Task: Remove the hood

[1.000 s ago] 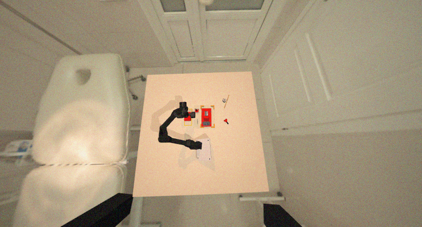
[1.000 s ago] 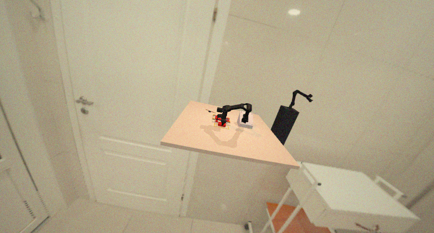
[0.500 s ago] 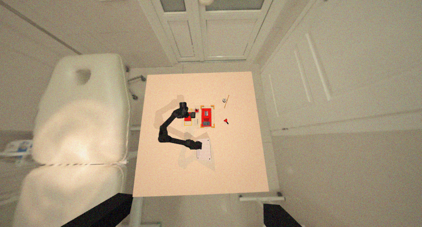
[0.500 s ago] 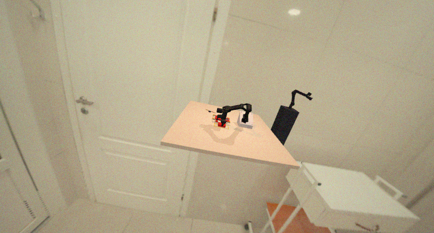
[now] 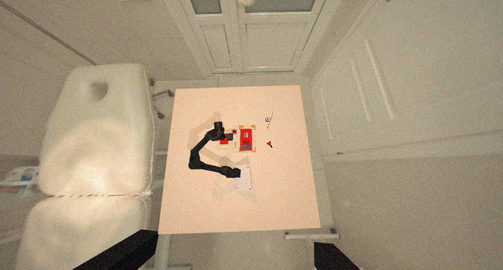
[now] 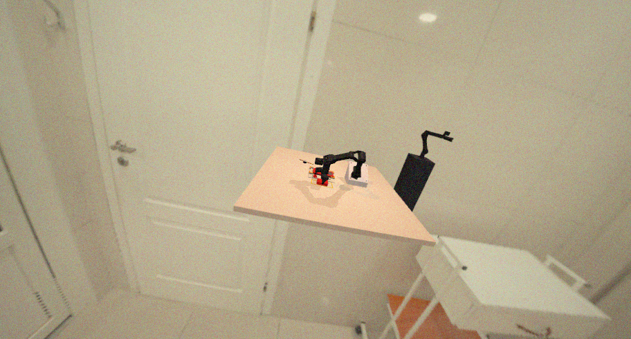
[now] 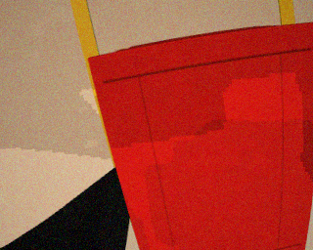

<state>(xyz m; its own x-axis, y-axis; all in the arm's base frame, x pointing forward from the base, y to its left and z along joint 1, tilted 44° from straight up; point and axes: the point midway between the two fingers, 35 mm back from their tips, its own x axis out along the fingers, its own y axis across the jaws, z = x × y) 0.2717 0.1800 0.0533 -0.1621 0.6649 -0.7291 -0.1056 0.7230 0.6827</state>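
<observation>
My gripper tip is now right at the red hood. The rest, counted from my gripper tip: white wheel: 230 mm ahead, 390 mm to the right; thin stick: 220 mm ahead, 420 mm to the right, 10 mm below.
</observation>
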